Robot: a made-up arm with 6 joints.
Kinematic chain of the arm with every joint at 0, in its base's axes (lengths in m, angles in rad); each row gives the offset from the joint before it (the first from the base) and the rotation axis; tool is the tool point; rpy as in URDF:
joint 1: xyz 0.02 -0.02 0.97 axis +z
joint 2: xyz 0.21 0 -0.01 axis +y
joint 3: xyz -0.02 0 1.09 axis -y
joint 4: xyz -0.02 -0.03 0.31 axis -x
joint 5: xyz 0.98 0 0.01 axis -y
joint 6: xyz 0.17 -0.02 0 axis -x
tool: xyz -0.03 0 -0.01 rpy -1.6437 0.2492 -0.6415
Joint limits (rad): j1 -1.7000..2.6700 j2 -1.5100..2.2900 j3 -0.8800..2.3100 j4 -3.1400..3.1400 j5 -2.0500..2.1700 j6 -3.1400..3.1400
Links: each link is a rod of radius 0.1 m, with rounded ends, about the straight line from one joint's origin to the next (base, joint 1, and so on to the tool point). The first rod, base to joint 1, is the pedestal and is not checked.
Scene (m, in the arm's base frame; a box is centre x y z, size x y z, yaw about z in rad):
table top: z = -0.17
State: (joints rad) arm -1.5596 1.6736 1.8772 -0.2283 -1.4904 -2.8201
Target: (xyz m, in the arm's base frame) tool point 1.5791 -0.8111 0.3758
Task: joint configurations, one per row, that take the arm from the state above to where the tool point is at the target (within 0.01 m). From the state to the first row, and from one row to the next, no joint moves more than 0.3 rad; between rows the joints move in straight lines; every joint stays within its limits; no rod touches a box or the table.
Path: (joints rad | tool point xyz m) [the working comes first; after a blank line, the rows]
Joints at the target: -0.4629 1.3575 0.1169 -0.2701 -1.7512 -2.8146
Straight joint move there: clear.

1: -1.3768 1.6209 1.5838 -0.2353 -1.5339 -2.8192 | 0.4437 -2.2606 1.0692
2: -1.1940 1.5682 1.2904 -0.2422 -1.5773 -2.8183 | 0.8451 -2.1462 0.8900
3: -1.0112 1.5155 0.9971 -0.2492 -1.6208 -2.8173 | 1.1877 -1.9108 0.7193
4: -0.8285 1.4628 0.7037 -0.2561 -1.6643 -2.8164 | 1.4359 -1.5831 0.5695
5: -0.6457 1.4101 0.4103 -0.2631 -1.7078 -2.8155 | 1.5683 -1.2021 0.4520
6: -0.4629 1.3575 0.1169 -0.2701 -1.7512 -2.8146 | 1.5790 -0.8111 0.3757

